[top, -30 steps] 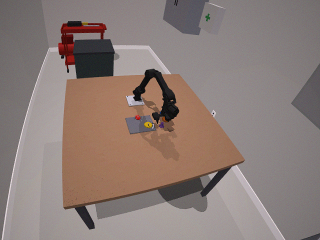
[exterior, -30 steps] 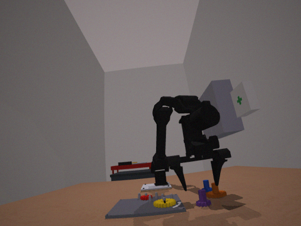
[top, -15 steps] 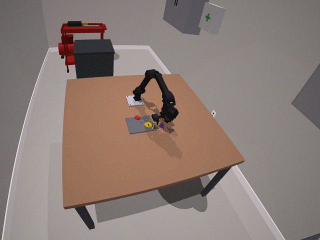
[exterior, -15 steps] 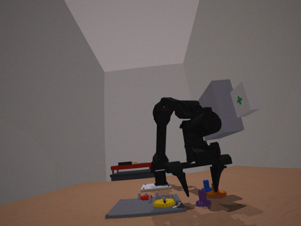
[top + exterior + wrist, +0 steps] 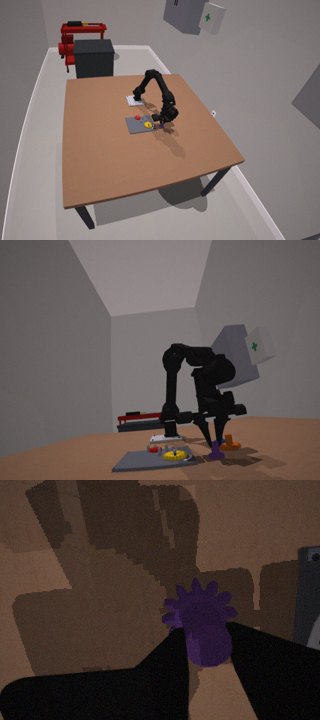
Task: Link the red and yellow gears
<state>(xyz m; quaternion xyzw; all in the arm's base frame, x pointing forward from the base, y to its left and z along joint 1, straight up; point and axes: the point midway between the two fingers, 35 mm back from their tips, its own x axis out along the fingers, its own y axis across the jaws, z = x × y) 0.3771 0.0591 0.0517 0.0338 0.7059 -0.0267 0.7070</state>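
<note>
Now: the red gear 13 cm behind my gripper tip, 15 cm to the right of it and 1 cm below it. From my gripper tip the other things lie so: white arrow: 2 cm behind, 7 cm to the right, 2 cm below; orange gear: 6 cm behind, 7 cm to the left, 1 cm below; purple gear: 1 cm below.
</note>
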